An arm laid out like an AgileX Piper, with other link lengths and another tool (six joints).
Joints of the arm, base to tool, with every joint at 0 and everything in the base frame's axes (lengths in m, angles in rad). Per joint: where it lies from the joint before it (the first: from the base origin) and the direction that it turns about. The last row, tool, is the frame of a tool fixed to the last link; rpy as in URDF.
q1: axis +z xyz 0 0 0.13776
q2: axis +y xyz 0 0 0
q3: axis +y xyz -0.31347 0 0.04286
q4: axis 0.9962 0 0.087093 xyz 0.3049 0 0.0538
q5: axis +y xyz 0 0 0
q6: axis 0.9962 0 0.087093 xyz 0.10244 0 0.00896
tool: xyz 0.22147 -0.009 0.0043 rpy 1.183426 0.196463 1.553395
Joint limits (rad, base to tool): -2.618..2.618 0..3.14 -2.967..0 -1.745..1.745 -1.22..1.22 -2.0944..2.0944
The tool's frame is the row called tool.
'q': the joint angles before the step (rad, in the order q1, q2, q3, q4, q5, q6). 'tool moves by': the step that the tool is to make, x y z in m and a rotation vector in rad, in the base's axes. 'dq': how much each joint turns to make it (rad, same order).
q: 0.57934, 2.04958, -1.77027, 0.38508, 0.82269, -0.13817
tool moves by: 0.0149, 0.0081, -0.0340, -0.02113, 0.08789, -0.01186
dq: -0.01496, 0.15845, -0.18527, 0.00012, 0.10709, 0.04476
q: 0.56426, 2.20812, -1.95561, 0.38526, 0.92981, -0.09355
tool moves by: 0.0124, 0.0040, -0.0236, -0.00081, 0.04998, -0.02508
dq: -0.01306, 0.10267, -0.11405, 0.00764, 0.04722, 0.03404
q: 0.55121, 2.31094, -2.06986, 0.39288, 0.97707, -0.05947
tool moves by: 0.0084, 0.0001, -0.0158, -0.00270, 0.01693, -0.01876
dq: -0.00677, 0.05102, -0.04526, -0.00100, 0.00519, 0.01670
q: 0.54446, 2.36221, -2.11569, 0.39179, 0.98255, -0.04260
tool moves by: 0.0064, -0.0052, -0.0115, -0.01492, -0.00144, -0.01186
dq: -0.00434, 0.02054, -0.00698, -0.01634, -0.01019, 0.00760
